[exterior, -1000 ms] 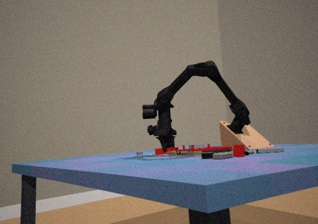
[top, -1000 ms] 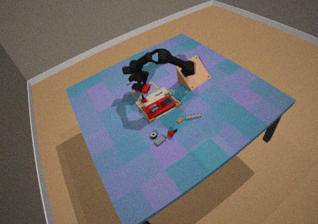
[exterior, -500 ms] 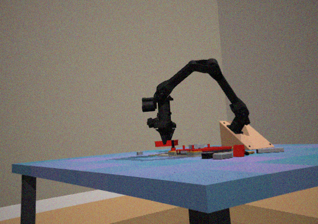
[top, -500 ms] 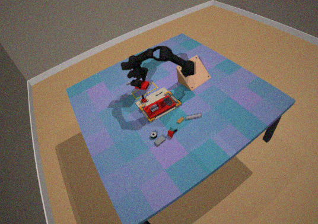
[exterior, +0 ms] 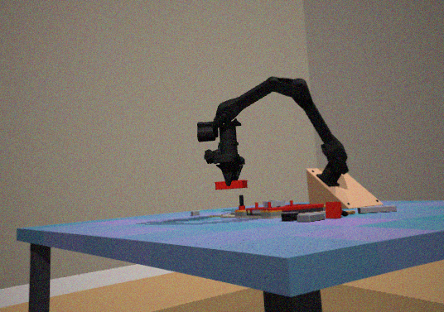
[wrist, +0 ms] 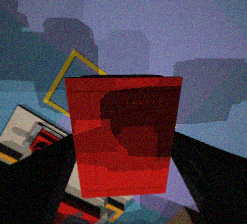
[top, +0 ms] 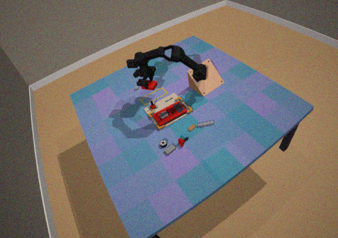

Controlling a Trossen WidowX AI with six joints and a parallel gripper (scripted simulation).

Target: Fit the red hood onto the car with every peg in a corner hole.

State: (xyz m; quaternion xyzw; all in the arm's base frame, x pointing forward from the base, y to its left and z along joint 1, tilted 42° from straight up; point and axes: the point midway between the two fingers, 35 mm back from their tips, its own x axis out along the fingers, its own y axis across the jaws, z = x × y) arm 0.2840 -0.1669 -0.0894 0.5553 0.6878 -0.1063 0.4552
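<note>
The grey engine block lies 70 mm ahead of my gripper tip, 240 mm to the left of it and 70 mm below it. From my gripper tip the other things lie so: wheel 200 mm ahead, 390 mm to the left, 80 mm below; then red hood 10 mm above.
</note>
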